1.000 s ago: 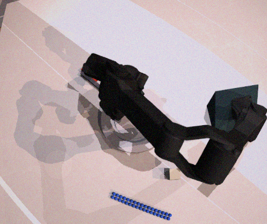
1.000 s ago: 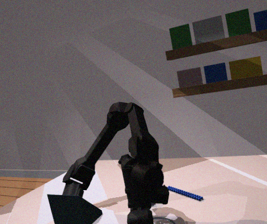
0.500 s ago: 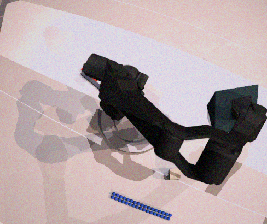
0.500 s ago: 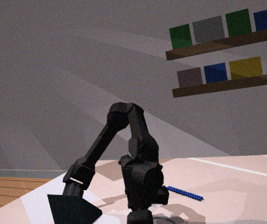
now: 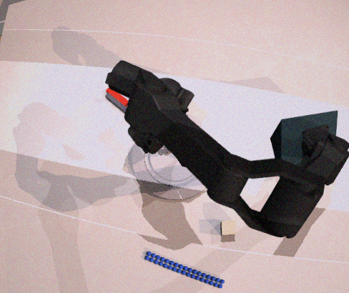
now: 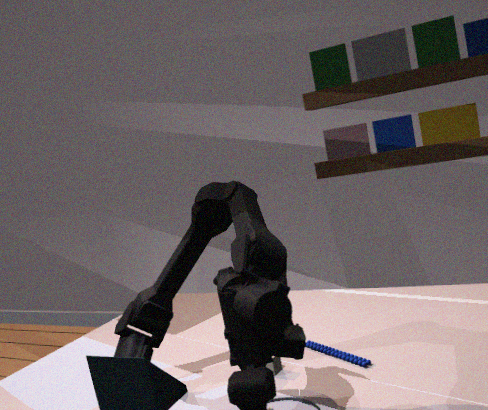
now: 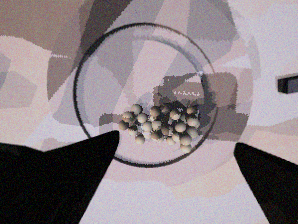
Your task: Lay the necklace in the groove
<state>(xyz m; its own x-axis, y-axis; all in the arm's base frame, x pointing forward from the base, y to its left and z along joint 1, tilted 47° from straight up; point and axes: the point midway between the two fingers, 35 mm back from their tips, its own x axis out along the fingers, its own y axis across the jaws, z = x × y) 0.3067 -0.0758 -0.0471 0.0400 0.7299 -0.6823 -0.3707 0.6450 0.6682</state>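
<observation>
The round bead board lies 4 cm to the left of my gripper tip and 4 cm below it. The rest, counted from my gripper tip: small beige cube: 7 cm behind, 22 cm to the left, 3 cm below; grey block: 11 cm ahead, 13 cm to the right, 4 cm below.
</observation>
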